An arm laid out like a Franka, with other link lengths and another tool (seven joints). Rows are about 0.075 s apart.
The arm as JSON. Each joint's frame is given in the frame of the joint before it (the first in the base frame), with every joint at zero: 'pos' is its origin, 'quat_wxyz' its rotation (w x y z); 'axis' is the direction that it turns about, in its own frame. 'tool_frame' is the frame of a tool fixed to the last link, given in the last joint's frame.
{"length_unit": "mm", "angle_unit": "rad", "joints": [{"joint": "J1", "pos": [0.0, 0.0, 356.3], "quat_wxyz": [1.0, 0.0, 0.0, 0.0], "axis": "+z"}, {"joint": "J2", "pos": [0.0, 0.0, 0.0], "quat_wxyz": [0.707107, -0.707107, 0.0, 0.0], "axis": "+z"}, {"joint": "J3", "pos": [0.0, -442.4, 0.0], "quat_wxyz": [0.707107, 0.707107, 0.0, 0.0], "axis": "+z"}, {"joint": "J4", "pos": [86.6, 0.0, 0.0], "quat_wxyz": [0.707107, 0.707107, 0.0, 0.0], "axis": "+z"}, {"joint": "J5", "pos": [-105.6, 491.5, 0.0], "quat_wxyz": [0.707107, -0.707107, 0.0, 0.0], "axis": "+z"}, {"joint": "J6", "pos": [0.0, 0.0, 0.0], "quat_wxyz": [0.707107, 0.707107, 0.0, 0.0], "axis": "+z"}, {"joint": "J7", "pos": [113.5, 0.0, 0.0], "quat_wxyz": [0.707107, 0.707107, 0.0, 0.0], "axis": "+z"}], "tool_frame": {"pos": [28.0, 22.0, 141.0], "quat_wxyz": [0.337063, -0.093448, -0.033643, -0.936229]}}
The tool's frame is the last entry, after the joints.
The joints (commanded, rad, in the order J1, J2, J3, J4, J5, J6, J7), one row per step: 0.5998, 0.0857, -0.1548, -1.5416, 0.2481, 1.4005, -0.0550; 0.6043, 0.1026, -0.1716, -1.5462, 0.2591, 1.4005, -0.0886; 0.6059, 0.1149, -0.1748, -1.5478, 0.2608, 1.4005, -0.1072; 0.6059, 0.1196, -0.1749, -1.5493, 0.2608, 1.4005, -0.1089; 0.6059, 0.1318, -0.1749, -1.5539, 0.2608, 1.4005, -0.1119; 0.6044, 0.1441, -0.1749, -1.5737, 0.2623, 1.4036, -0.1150; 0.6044, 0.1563, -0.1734, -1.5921, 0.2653, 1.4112, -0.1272; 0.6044, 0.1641, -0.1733, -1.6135, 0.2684, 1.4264, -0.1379; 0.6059, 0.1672, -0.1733, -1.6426, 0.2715, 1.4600, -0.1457; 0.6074, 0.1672, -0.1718, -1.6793, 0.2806, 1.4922, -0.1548; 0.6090, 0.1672, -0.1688, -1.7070, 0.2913, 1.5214, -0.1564; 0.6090, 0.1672, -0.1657, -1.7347, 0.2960, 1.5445, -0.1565; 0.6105, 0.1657, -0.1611, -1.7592, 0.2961, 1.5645, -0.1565; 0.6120, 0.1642, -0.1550, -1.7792, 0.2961, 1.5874, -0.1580; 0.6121, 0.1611, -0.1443, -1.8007, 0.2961, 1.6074, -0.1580; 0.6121, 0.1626, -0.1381, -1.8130, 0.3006, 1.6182, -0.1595; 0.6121, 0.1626, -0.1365, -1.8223, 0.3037, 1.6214, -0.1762; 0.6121, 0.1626, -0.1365, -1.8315, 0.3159, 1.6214, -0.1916
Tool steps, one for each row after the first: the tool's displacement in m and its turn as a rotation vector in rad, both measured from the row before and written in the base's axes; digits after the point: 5 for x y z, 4 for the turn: 0.00751, -0.00172, -0.01460, 0.0075, 0.0181, 0.0187; 0.00356, 0.00213, -0.00983, -0.0004, 0.0100, 0.0157; 0.00111, 0.00075, -0.00434, -0.0027, 0.0050, 0.0015; 0.00262, 0.00195, -0.01172, -0.0079, 0.0139, 0.0027; 0.00160, 0.00015, -0.02057, -0.0116, 0.0257, 0.0000; 0.00101, 0.00263, -0.01921, -0.0043, 0.0203, 0.0100; 0.00098, 0.00093, -0.01706, -0.0009, 0.0126, 0.0052; 0.00119, 0.00104, -0.01658, 0.0038, -0.0008, -0.0007; -0.00225, 0.00133, -0.01878, 0.0076, 0.0071, 0.0003; -0.00220, 0.00277, -0.01371, 0.0085, 0.0030, -0.0049; -0.00276, 0.00039, -0.01431, 0.0003, 0.0062, -0.0048; -0.00392, 0.00161, -0.01166, -0.0025, 0.0031, 0.0004; -0.00311, 0.00314, -0.00879, 0.0011, -0.0037, 0.0027; -0.00541, 0.00446, -0.00875, 0.0003, -0.0005, 0.0052; -0.00315, 0.00336, -0.00736, 0.0023, 0.0047, 0.0028; -0.00233, 0.00079, -0.00506, 0.0066, 0.0052, 0.0144; -0.00286, 0.00073, -0.00504, 0.0124, 0.0117, 0.0087
